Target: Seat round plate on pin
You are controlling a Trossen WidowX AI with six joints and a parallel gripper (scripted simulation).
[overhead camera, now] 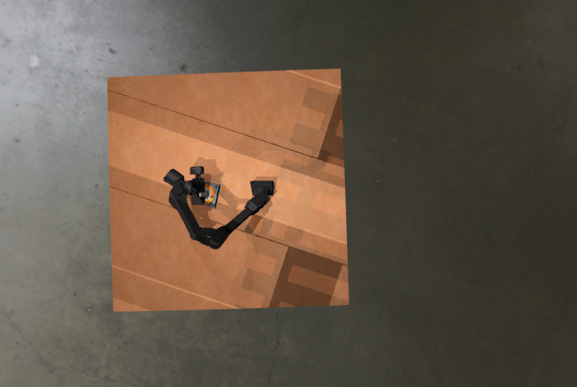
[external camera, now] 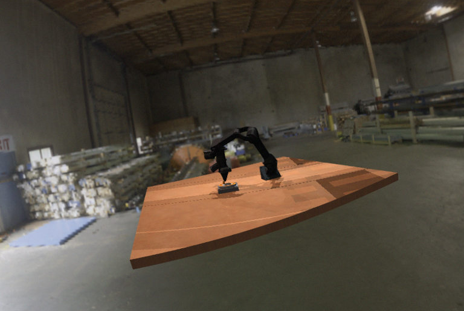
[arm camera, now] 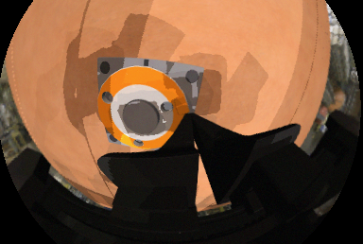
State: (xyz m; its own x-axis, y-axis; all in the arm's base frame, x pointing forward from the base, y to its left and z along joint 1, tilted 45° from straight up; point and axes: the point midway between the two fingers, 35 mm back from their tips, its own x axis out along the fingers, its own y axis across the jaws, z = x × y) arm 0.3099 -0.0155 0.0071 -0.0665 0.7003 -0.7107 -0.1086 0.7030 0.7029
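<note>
Now: the grey square base 5 cm to the left of my gripper tip and 2 cm below it.
</note>
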